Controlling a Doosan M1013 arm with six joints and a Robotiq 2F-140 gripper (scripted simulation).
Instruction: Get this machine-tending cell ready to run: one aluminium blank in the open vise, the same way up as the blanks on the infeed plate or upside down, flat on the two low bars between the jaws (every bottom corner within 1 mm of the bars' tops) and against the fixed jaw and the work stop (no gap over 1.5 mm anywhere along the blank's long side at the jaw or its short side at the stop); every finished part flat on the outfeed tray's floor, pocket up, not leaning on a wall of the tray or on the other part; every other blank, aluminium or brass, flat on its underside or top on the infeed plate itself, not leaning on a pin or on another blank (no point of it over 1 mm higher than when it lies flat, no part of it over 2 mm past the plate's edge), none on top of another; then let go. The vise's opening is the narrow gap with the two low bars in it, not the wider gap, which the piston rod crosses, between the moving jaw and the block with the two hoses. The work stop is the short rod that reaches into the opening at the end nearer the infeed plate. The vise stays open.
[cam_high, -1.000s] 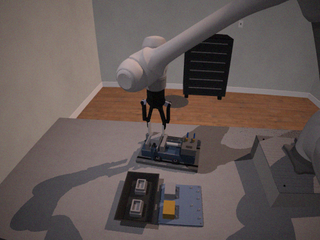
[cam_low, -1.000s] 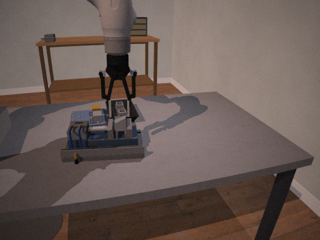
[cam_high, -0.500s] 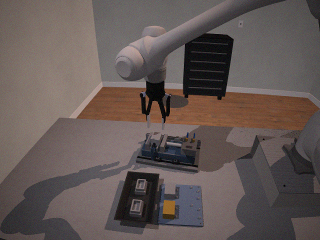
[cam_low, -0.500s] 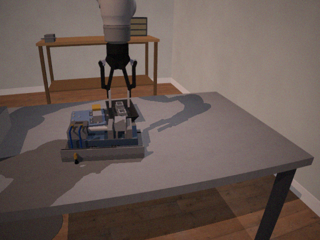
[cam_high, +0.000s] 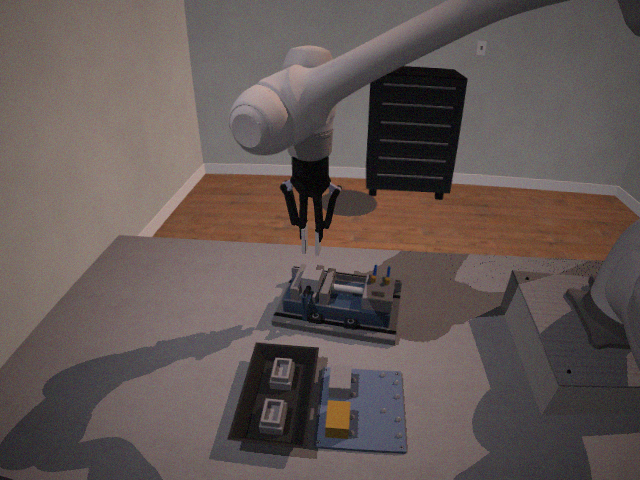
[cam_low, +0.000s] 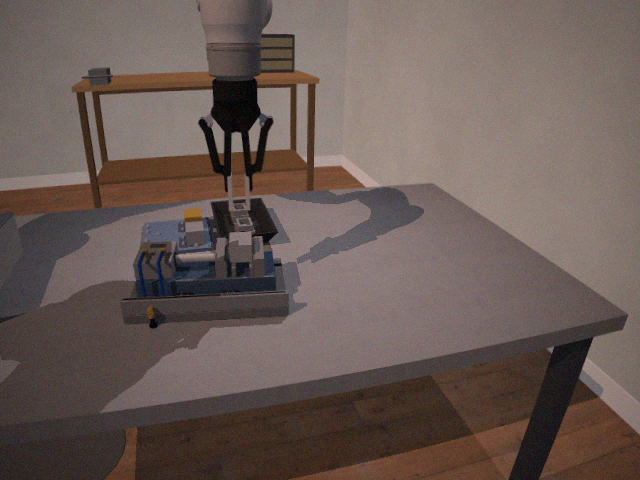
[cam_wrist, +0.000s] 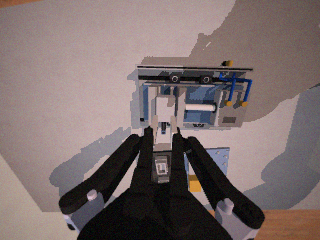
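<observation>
My hand is 70 mm past the blue vise and 170 mm above it. Also, from my hand: brass blank: 100 mm behind, 330 mm to the left, 180 mm below; aluminium blank: 90 mm behind, 240 mm to the left, 180 mm below; infeed plate: 140 mm behind, 290 mm to the left, 210 mm below.
</observation>
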